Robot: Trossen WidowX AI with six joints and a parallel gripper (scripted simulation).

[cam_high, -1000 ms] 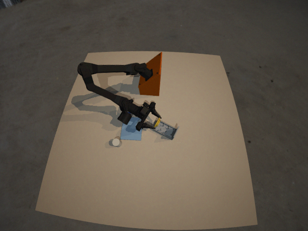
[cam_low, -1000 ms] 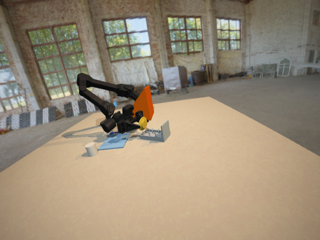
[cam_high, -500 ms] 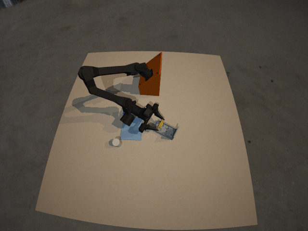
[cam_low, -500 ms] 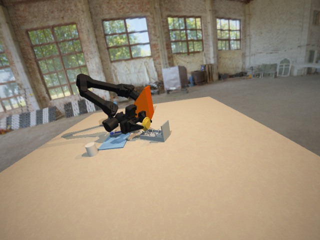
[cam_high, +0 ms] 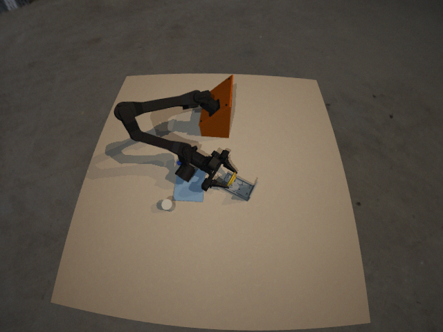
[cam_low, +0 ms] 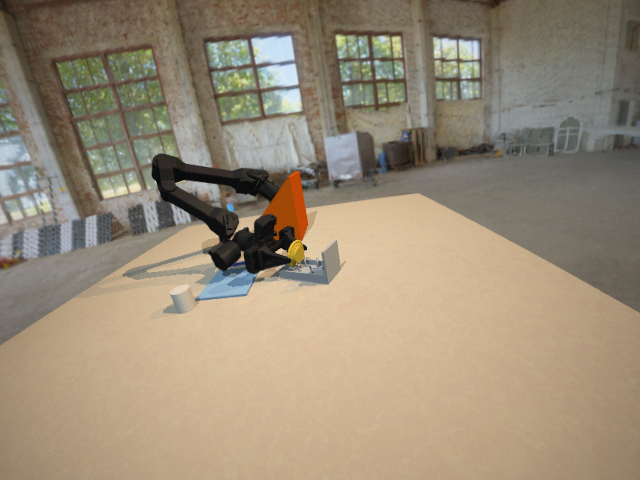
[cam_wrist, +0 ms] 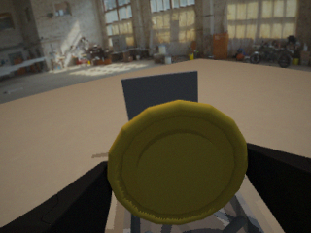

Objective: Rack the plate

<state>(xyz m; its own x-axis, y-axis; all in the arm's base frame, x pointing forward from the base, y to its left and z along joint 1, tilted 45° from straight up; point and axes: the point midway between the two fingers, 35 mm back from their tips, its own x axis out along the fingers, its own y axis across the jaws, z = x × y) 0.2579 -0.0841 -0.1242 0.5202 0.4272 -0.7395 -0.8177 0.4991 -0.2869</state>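
Now: gripper tip 10 mm to the left of the yellow plate. Also, from my gripper tip: white cup (280 mm to the right, 80 mm ahead, 30 mm below); then blue spoon (220 mm to the right, 120 mm behind, 50 mm below); then grey dish rack (30 mm below, 20 mm to the left, 20 mm ahead).
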